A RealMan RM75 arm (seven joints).
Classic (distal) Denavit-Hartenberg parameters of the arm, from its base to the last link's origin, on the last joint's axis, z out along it. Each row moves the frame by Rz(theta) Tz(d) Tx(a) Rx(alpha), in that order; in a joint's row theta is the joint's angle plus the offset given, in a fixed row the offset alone. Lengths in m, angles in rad.
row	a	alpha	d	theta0
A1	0	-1.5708	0.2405	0
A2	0	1.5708	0	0
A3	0	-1.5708	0.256	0
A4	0	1.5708	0	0
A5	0	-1.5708	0.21	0
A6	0	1.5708	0	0
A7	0	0	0.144	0
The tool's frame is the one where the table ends.
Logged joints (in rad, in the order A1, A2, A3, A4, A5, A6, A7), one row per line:
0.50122, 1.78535, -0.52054, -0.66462, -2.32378, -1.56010, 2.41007
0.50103, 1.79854, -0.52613, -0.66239, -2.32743, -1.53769, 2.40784
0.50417, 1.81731, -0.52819, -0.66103, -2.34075, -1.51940, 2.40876
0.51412, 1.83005, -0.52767, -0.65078, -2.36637, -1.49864, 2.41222
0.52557, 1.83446, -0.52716, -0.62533, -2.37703, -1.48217, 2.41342
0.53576, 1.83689, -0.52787, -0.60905, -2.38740, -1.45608, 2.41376
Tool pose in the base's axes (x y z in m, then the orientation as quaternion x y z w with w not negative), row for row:
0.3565, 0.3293, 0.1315, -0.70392, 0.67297, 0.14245, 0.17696
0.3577, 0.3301, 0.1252, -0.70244, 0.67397, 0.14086, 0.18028
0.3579, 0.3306, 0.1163, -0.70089, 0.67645, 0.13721, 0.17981
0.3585, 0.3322, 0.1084, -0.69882, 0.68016, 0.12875, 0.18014
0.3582, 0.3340, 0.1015, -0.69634, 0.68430, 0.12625, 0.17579
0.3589, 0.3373, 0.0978, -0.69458, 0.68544, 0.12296, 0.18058
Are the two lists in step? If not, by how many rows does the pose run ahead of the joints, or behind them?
They are in step.
